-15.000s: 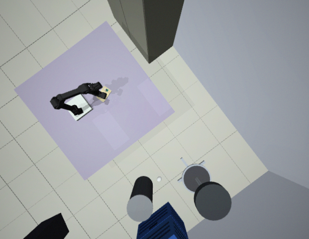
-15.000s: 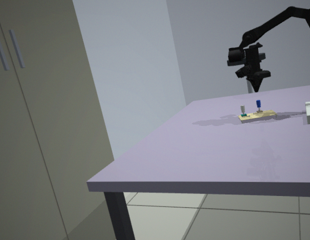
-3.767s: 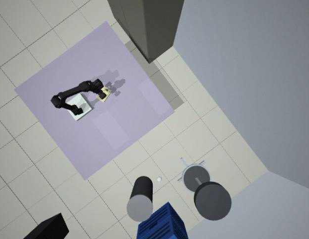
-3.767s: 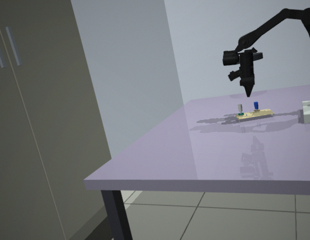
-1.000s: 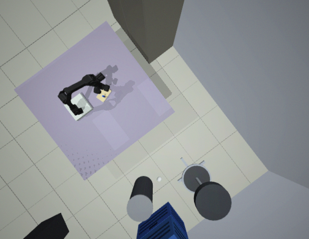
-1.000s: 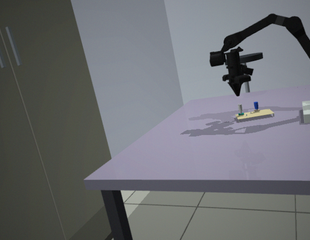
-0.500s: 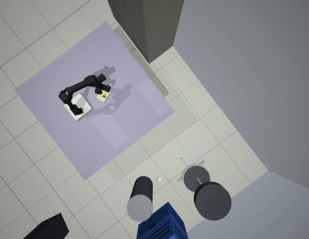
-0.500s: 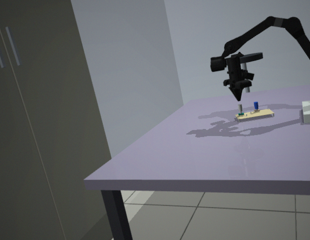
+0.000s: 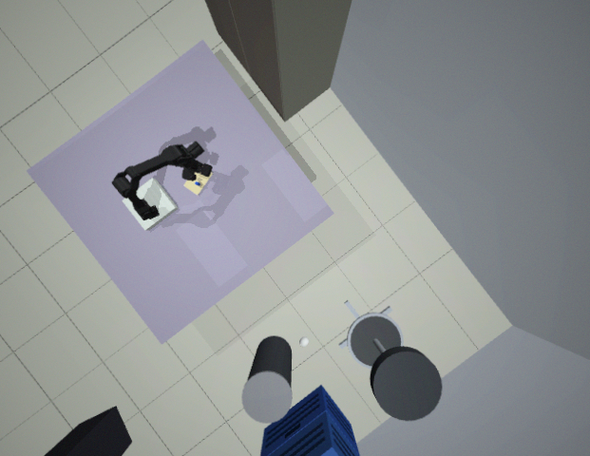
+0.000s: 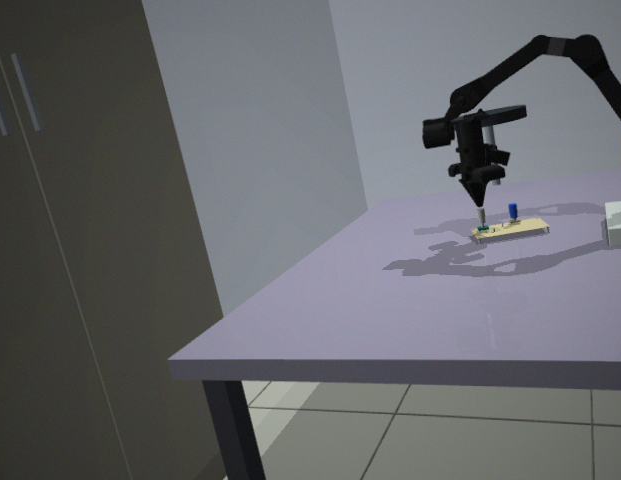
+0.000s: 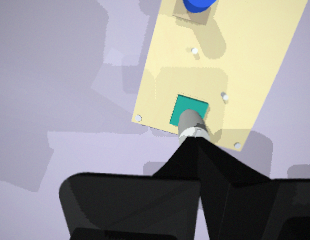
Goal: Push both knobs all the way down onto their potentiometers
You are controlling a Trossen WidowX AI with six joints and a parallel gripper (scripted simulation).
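Now: gripper tip 2 cm above the grey knob. Round my gripper tip: blue knob: 6 cm behind, 5 cm to the right, 3 cm below.
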